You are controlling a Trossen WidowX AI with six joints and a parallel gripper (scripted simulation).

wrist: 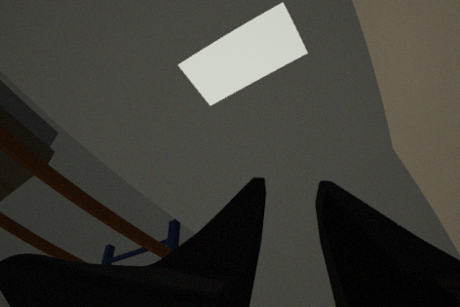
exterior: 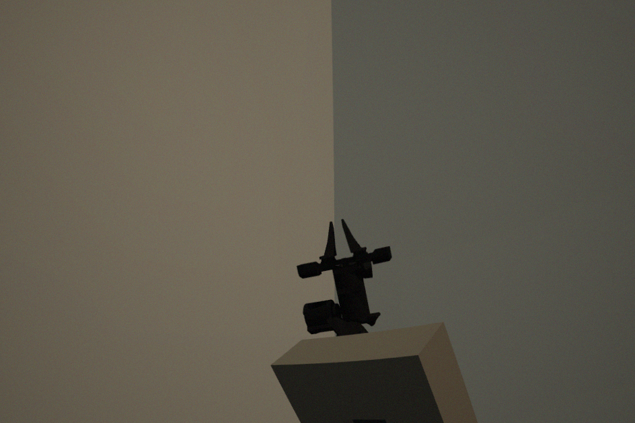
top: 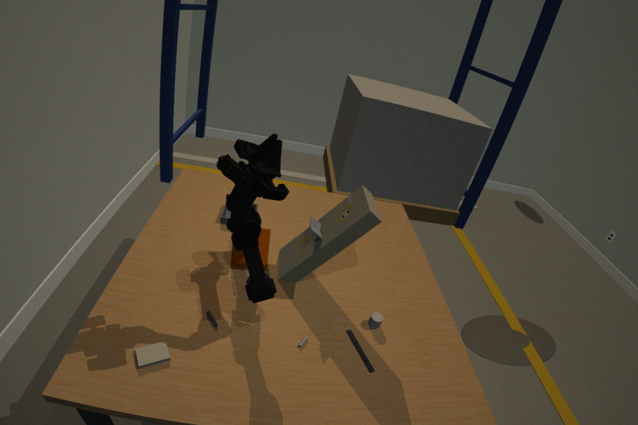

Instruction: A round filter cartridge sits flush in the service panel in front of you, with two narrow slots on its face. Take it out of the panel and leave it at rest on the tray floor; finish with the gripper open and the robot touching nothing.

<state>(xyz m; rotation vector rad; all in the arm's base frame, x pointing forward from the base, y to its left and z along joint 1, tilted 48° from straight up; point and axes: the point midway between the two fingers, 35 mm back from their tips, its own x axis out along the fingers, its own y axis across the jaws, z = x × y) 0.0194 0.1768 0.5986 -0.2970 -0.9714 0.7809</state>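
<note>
Now: the grey filter cartridge 380 mm below my gripper tip, 310 mm ahead of it and 300 mm to the left of it. From my gripper tip the other things lie so: short dark bar (650 mm below, 130 mm behind, 20 mm to the left); then tiny light piece (650 mm below, 170 mm ahead, 50 mm to the right); then flat grey block (650 mm below, 280 mm behind, 140 mm to the right).
</note>
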